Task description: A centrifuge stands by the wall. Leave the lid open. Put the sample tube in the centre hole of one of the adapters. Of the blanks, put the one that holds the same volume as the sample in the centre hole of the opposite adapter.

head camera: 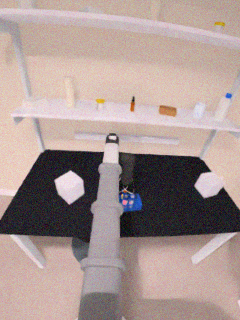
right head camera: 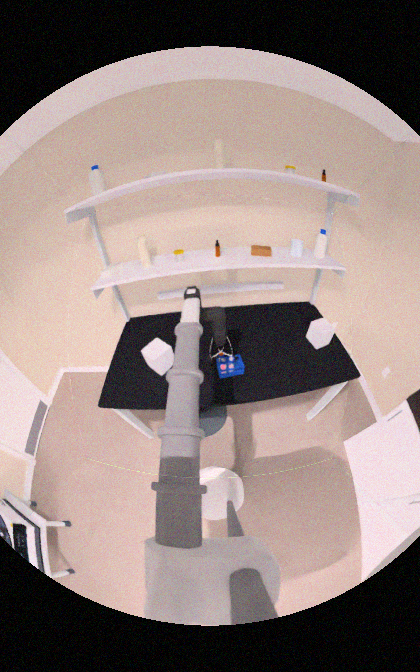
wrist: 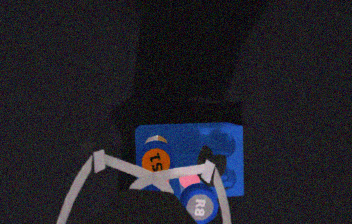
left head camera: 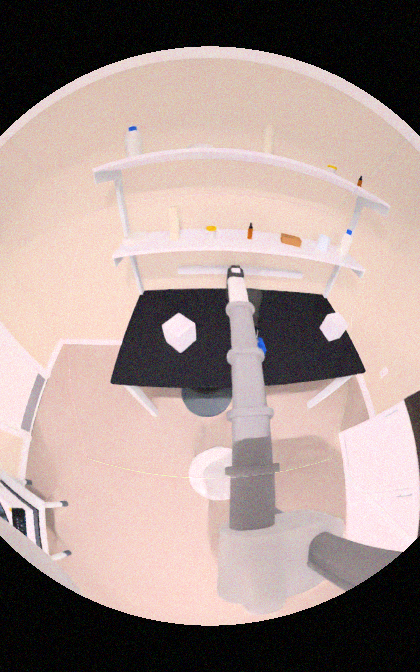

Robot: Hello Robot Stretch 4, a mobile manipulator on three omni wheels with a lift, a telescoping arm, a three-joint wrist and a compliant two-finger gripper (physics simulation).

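Frame: origin at the robot's base, x back, y right, z up, level; centimetres.
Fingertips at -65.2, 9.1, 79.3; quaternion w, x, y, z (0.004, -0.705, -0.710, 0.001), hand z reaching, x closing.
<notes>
Pixels of each thing's top centre, then the offset from my fingertips to it, as dx, dy, dz. Level surfaces: height alone.
- blue rack, middle of its top: (wrist: 191, 163) (head camera: 130, 199) +0.8, +4.3, +0.1
- orange-capped tube S1, middle of its top: (wrist: 156, 162) -0.6, +0.1, +6.3
- grey-capped tube R8, middle of its top: (wrist: 201, 205) +2.8, +4.6, +6.3
- black table, its level: dz -5.8
- shelf, its level: dz +39.8
A blue rack (head camera: 138, 204) (right head camera: 240, 368) (wrist: 175, 132) stands on the black table. In the wrist view the orange-capped tube S1 (wrist: 156, 162) stands in its left part and the grey-capped tube R8 (wrist: 201, 206) nearer the bottom. Other blanks are hidden by the gripper or too small to read. My gripper (right head camera: 221, 355) (wrist: 155, 153) is open over the rack, its fingertips apart on either side of S1, holding nothing. A white device with a dark panel (left head camera: 19, 520) (right head camera: 20, 542) shows partly at the lower left; I cannot tell whether it is the centrifuge.
The black table (head camera: 165, 220) (left head camera: 145, 365) (right head camera: 125, 390) bears a white block (head camera: 69, 187) (left head camera: 179, 332) on the left and another white block (head camera: 208, 184) (right head camera: 320, 333) on the right. A shelf (head camera: 145, 118) with bottles runs above it. White cabinets (left head camera: 375, 465) stand right.
</notes>
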